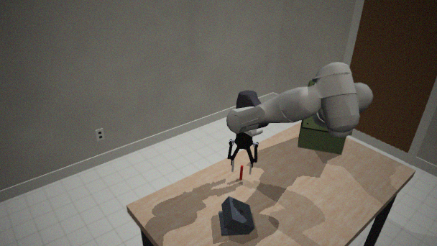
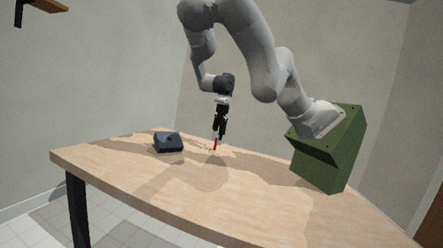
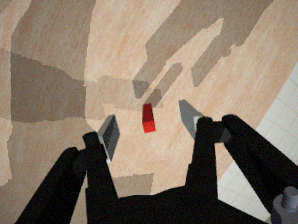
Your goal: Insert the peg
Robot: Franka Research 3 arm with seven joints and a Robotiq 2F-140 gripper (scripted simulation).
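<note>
Right now my hand is 40 mm above the peg.
</note>
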